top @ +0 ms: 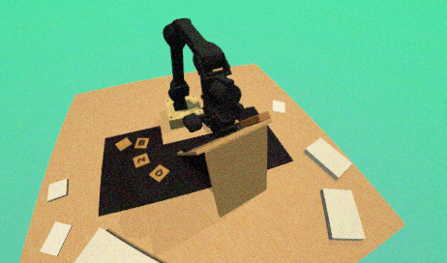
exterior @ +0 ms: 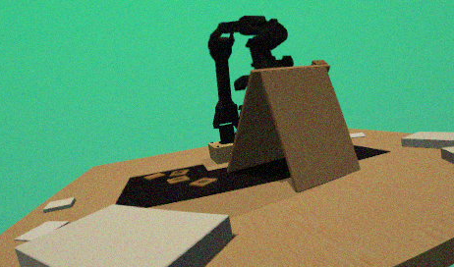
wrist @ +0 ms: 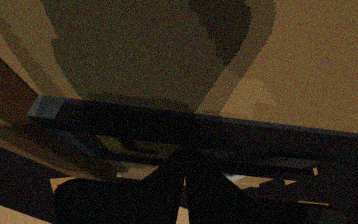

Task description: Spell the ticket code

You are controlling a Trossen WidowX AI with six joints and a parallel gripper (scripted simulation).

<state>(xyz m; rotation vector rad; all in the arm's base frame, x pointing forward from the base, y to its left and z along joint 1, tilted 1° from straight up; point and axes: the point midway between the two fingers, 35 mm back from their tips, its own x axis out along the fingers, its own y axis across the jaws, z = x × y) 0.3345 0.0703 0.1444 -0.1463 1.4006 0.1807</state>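
The white ticket is 70 mm below my gripper tip, 50 mm to the right of it and 40 mm behind it. The rest, counted from my gripper tip: black mat (170 mm below, 140 mm behind, 70 mm to the right).
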